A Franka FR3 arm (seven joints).
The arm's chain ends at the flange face. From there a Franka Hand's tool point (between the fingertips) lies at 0.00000 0.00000 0.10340 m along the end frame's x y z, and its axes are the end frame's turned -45 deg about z.
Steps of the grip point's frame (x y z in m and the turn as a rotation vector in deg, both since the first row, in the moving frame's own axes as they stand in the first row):
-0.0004 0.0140 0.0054 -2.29 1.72 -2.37
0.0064 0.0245 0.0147 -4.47 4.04 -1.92
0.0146 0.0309 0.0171 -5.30 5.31 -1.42
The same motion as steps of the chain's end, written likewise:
0.0045 0.0096 0.0055 -0.40 2.84 -2.37
0.0110 0.0124 0.0153 -0.30 6.02 -1.92
0.0187 0.0117 0.0180 0.01 7.50 -1.42

